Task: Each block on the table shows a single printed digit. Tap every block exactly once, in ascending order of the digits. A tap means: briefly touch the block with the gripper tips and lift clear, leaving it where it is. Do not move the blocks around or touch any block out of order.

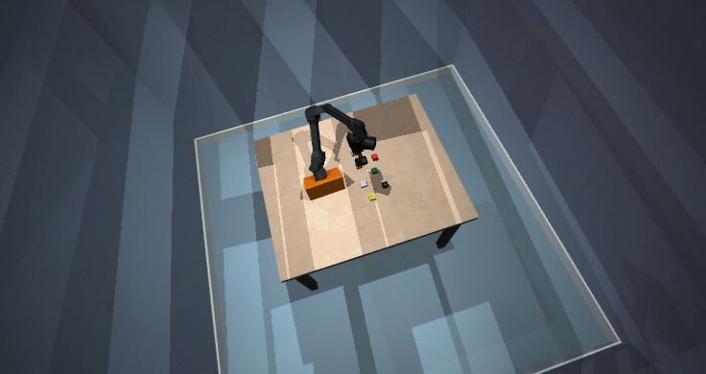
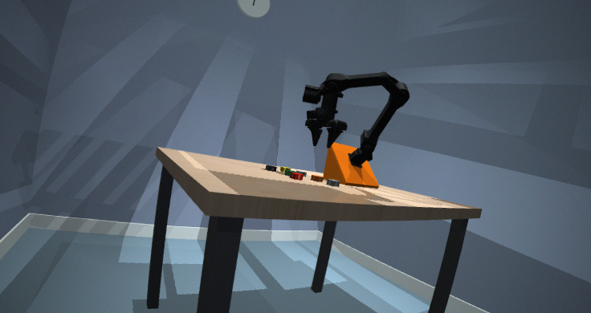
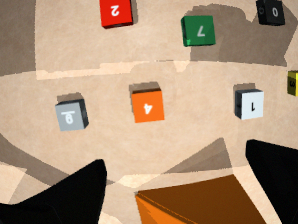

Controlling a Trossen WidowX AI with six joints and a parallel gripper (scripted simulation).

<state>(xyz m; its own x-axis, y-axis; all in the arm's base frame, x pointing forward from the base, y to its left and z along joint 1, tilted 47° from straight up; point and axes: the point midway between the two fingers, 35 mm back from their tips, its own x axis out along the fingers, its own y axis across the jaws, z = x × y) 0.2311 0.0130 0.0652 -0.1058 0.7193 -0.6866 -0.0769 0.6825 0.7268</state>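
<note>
The black block is 12 cm ahead of my gripper tip, 15 cm to the right of it and 12 cm below it. Also, from my gripper tip: grey block (1 cm behind, 11 cm to the left, 12 cm below); then orange block (2 cm to the left, 12 cm below); then green block (8 cm ahead, 4 cm to the right, 12 cm below).
</note>
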